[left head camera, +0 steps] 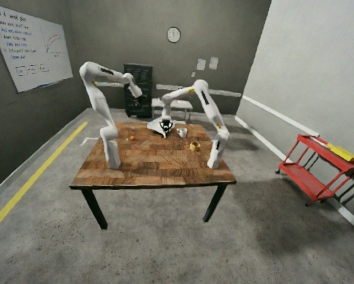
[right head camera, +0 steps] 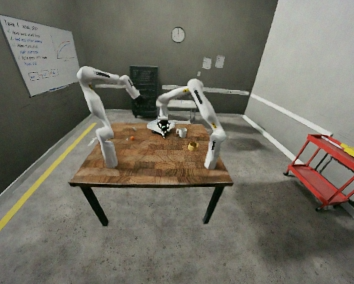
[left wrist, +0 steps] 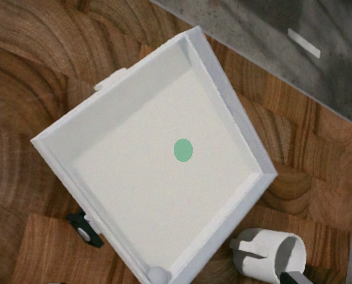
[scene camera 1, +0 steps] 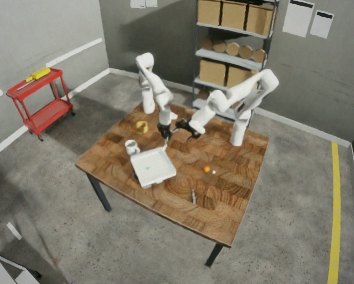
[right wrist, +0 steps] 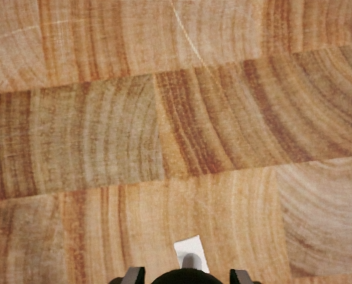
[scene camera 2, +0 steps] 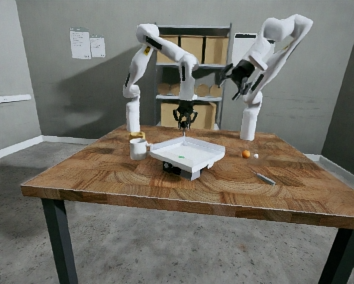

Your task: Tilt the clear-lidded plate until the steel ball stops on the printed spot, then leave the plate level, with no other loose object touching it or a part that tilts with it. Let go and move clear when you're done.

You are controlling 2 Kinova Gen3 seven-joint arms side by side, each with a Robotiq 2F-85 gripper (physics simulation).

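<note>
The white-walled plate has a green printed spot. In the left wrist view the steel ball lies in the bottom corner, far from the spot; in the scene views I cannot make it out. The clear lid is hard to see, and I cannot tell how far the plate tilts. My right gripper is partly closed around the black knob above the plate's thin handle rod. My left gripper is open and empty, high up, angled toward the plate.
A white mug stands close beside the plate, its handle toward it; contact is unclear in the scene views. Also on the table are a yellow ring-like object, an orange ball, a small white ball and a grey tool.
</note>
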